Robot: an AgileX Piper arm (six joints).
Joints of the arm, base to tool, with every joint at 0 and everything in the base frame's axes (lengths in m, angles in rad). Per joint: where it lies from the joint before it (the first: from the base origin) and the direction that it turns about. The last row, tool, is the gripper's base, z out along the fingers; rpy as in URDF.
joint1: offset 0 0 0.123 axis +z
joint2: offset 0 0 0 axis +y
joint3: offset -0.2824 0 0.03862 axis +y
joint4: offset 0.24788 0 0.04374 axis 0.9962 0 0.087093
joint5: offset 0 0 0 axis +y
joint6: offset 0.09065 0 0.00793 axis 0.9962 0 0.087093
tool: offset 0 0 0 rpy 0 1.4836 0
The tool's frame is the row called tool.
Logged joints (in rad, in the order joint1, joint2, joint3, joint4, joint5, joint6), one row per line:
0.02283, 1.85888, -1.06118, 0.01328, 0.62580, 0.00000
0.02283, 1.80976, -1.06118, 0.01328, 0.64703, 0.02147
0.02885, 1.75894, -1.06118, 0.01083, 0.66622, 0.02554
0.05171, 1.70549, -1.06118, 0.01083, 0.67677, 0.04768
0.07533, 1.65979, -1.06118, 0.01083, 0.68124, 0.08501
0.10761, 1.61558, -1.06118, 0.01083, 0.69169, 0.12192
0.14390, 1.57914, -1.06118, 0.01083, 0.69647, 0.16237
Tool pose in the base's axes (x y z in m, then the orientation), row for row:
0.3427, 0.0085, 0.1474, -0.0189, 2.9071, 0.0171
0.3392, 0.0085, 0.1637, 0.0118, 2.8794, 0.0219
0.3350, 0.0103, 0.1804, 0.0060, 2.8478, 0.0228
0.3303, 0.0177, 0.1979, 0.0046, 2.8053, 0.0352
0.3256, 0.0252, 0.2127, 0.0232, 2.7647, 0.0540
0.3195, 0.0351, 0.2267, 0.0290, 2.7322, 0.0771
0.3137, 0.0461, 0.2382, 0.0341, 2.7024, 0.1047
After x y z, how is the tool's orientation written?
As a rotation vector, in radians.
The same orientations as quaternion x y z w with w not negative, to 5 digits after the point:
-0.00646, 0.99310, 0.00584, 0.11692
0.00406, 0.99139, 0.00754, 0.13067
0.00208, 0.98920, 0.00792, 0.14632
0.00162, 0.98584, 0.01237, 0.16724
0.00824, 0.98213, 0.01918, 0.18703
0.01039, 0.97880, 0.02762, 0.20266
0.01231, 0.97542, 0.03779, 0.21674

